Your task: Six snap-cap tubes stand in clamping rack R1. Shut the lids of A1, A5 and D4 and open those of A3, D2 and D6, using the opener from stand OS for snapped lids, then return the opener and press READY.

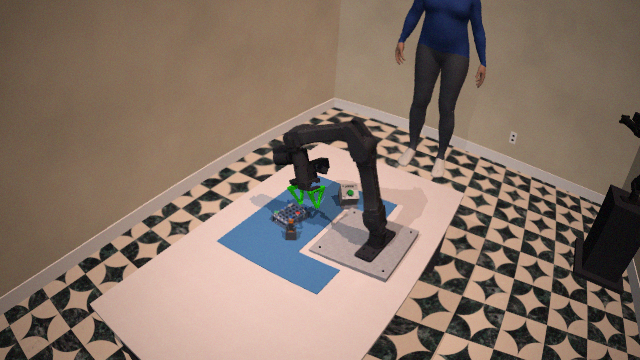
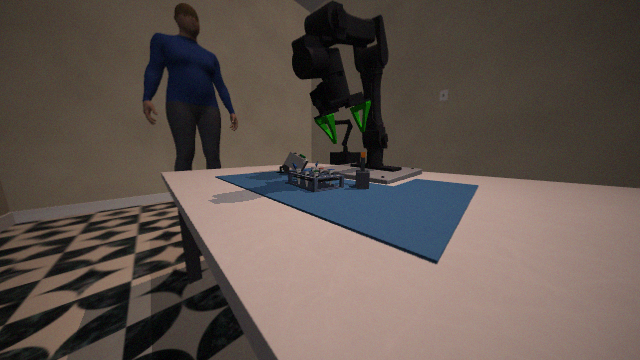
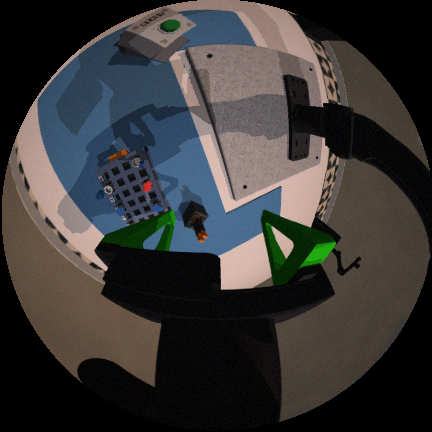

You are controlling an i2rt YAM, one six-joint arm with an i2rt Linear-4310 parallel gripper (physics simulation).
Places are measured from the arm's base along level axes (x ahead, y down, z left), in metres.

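Pixels of known places: gripper, fingertip midpoint: (image 1: 309,206) (image 2: 349,137) (image 3: 217,214); arm's base at its link origin: (image 1: 376,245) (image 2: 374,167) (image 3: 298,118).
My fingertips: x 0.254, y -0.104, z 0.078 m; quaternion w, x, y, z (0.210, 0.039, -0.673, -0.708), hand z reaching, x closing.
Note:
For each thing: its middle in the pictures, then the offset to it from my fingertips. "pt": a spot on its surface instead. Level surfaces: height alone.
- grey-blue clamping rack at the middle of its body: (image 3: 132,193) (image 2: 313,173) (image 1: 291,212) dx +0.104, dy +0.094, dz -0.029 m
- opener at the middle of its body: (image 3: 197,223) (image 2: 362,168) (image 1: 290,228) dx +0.028, dy +0.077, dz +0.067 m
- green button at a spot on its surface: (image 1: 350,193) pt dx -0.025, dy +0.056, dz -0.248 m
- blue mat at its surface level: dy +0.123 m
- pale table at its surface level: dy +0.126 m
My gripper (image 1: 308,204) (image 2: 349,137) (image 3: 217,214) with green fingers is open and empty, high above the mat. The grey-blue clamping rack (image 1: 275,219) (image 2: 315,186) (image 3: 163,188) stands on the mat below it, holding small tubes with blue, white and red parts; which lids are open or shut is too small to tell. The opener (image 1: 291,222) (image 2: 363,159) (image 3: 201,234), dark with an orange tip, stands upright in its dark stand (image 1: 291,233) (image 2: 363,180) (image 3: 193,212) beside the rack. The button box (image 1: 348,198) (image 2: 293,161) (image 3: 150,36) has a green button (image 1: 350,193) (image 3: 170,25).
The blue mat (image 1: 255,241) (image 2: 400,210) (image 3: 65,125) lies on the pale table (image 1: 200,290) (image 2: 450,310). The arm's grey base plate (image 1: 345,250) (image 2: 400,175) (image 3: 240,165) borders the mat. A person (image 1: 442,60) (image 2: 187,90) stands beyond the table.

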